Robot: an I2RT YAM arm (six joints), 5 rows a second.
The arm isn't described. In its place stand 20 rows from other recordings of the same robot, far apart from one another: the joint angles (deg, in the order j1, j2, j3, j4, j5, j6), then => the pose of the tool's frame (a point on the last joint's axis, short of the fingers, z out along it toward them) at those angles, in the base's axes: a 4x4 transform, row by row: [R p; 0 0 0 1], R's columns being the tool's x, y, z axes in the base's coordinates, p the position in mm.
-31.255 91.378 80.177 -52.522 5.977 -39.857 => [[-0.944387 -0.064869 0.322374 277.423], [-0.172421 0.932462 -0.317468 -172.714], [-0.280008 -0.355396 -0.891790 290.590], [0 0 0 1]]
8.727 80.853 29.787 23.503 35.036 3.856 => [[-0.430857 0.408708 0.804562 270.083], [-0.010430 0.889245 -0.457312 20.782], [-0.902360 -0.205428 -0.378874 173.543], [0 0 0 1]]
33.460 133.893 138.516 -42.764 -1.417 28.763 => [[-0.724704 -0.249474 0.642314 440.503], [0.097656 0.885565 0.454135 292.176], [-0.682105 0.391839 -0.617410 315.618], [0 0 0 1]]
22.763 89.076 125.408 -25.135 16.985 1.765 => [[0.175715 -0.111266 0.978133 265.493], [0.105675 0.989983 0.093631 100.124], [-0.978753 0.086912 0.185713 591.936], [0 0 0 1]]
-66.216 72.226 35.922 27.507 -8.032 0.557 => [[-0.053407 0.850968 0.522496 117.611], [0.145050 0.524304 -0.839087 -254.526], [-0.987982 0.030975 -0.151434 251.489], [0 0 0 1]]
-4.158 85.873 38.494 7.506 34.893 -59.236 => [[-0.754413 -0.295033 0.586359 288.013], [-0.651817 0.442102 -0.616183 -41.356], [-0.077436 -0.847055 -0.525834 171.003], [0 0 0 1]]
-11.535 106.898 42.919 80.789 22.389 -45.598 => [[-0.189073 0.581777 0.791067 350.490], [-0.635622 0.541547 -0.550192 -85.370], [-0.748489 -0.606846 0.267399 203.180], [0 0 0 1]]
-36.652 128.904 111.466 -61.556 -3.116 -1.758 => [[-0.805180 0.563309 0.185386 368.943], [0.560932 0.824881 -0.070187 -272.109], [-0.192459 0.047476 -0.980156 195.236], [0 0 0 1]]
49.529 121.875 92.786 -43.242 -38.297 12.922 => [[-0.763595 -0.562610 -0.316847 264.661], [-0.624579 0.519113 0.583458 344.188], [-0.163780 0.643422 -0.747786 173.882], [0 0 0 1]]
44.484 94.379 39.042 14.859 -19.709 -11.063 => [[-0.292831 -0.915889 0.274585 213.207], [-0.540807 0.395475 0.742379 226.229], [-0.788529 0.068894 -0.611127 139.547], [0 0 0 1]]
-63.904 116.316 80.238 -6.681 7.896 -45.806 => [[-0.877777 0.436901 0.196531 193.818], [0.177571 0.677733 -0.713545 -406.820], [-0.444944 -0.591436 -0.672479 180.178], [0 0 0 1]]
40.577 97.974 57.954 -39.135 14.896 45.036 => [[-0.945927 0.109555 0.305319 236.265], [0.090156 0.992949 -0.076975 190.291], [-0.311599 -0.045286 -0.949134 156.883], [0 0 0 1]]
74.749 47.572 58.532 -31.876 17.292 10.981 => [[-0.253745 -0.814723 0.521382 55.423], [-0.239252 0.575140 0.782287 163.049], [-0.937215 0.073760 -0.340863 375.300], [0 0 0 1]]
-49.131 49.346 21.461 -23.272 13.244 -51.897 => [[-0.967705 0.111209 0.226228 99.027], [-0.052248 0.789458 -0.611577 -126.909], [-0.246611 -0.603646 -0.758152 167.609], [0 0 0 1]]
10.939 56.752 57.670 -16.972 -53.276 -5.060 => [[-0.193750 -0.890300 0.412100 201.590], [-0.091163 0.434580 0.896007 68.025], [-0.976806 0.136033 -0.165362 371.852], [0 0 0 1]]
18.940 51.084 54.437 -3.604 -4.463 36.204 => [[-0.237952 -0.318057 0.917725 192.738], [0.540923 0.741377 0.397193 69.068], [-0.806710 0.590931 -0.004367 392.658], [0 0 0 1]]
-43.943 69.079 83.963 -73.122 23.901 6.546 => [[-0.518377 0.852651 0.065360 136.289], [0.644346 0.439698 -0.625687 -151.383], [-0.562232 -0.282227 -0.777331 390.424], [0 0 0 1]]
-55.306 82.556 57.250 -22.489 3.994 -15.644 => [[-0.634367 0.701774 0.324179 172.420], [0.443741 0.673965 -0.590648 -253.419], [-0.632987 -0.230836 -0.738947 243.672], [0 0 0 1]]
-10.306 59.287 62.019 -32.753 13.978 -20.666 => [[-0.594461 0.181242 0.783433 215.905], [-0.239989 0.889879 -0.387969 -48.000], [-0.767477 -0.418648 -0.485502 357.774], [0 0 0 1]]
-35.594 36.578 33.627 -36.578 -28.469 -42.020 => [[-0.526863 -0.188440 0.828798 121.258], [-0.346536 0.938010 -0.007020 -65.924], [-0.776098 -0.290907 -0.559504 251.114], [0 0 0 1]]
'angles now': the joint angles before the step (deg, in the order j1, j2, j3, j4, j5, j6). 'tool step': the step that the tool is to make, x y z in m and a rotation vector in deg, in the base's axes. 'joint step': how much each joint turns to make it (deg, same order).
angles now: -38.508 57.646 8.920 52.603 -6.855 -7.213
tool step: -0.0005 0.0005 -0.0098 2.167 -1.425 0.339
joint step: -0.007 3.228 -1.799 5.109 -0.169 2.620
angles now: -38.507 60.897 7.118 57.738 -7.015 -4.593
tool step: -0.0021 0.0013 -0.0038 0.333 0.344 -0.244
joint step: -0.051 -0.027 -0.875 0.375 0.196 0.034
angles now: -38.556 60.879 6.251 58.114 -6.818 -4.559
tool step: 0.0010 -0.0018 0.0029 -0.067 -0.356 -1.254
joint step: -0.002 -0.037 0.665 -0.372 1.261 0.090
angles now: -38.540 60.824 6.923 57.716 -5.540 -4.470
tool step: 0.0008 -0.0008 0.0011 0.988 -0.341 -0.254
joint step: 0.025 -0.119 0.431 -0.808 0.342 0.970
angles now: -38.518 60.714 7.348 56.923 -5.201 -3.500
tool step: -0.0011 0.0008 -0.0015 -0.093 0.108 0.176
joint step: -0.063 -0.077 -0.447 0.332 -0.247 -0.126
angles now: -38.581 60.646 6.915 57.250 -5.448 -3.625
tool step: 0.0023 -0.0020 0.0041 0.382 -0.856 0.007
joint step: -0.035 0.241 1.003 -0.252 0.012 0.837
